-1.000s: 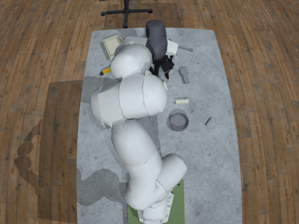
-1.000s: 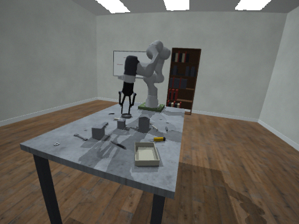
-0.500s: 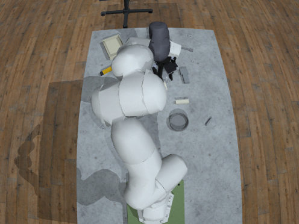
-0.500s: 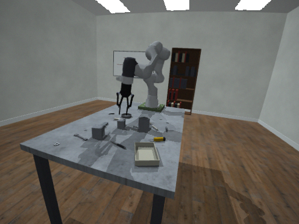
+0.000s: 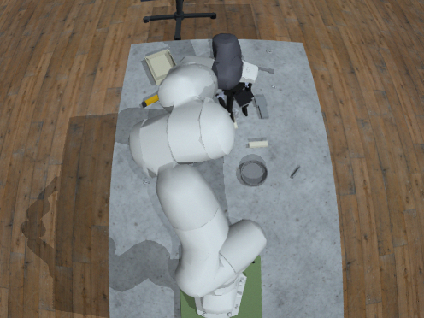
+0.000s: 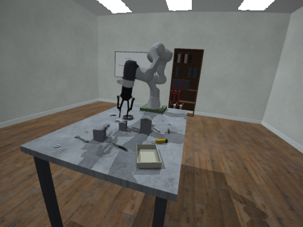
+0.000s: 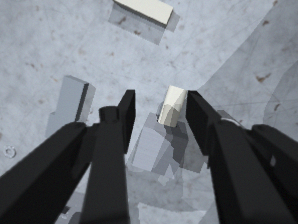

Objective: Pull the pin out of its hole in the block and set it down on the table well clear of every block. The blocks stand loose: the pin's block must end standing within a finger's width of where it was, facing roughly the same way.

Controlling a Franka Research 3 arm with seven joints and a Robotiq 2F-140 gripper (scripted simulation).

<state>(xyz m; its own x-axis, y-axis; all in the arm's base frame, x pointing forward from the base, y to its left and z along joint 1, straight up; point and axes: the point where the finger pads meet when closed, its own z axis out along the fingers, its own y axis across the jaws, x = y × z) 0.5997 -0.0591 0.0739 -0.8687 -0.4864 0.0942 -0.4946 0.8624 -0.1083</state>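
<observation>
The grey block lies 5 cm ahead of my hand, 2 cm to the left of it and 8 cm below it. Round my hand: cream piece 8 cm behind, 8 cm to the right, 10 cm below; then wrench 31 cm ahead, 12 cm to the right, 10 cm below; then grey cup 20 cm behind, 6 cm to the right, 9 cm below.
</observation>
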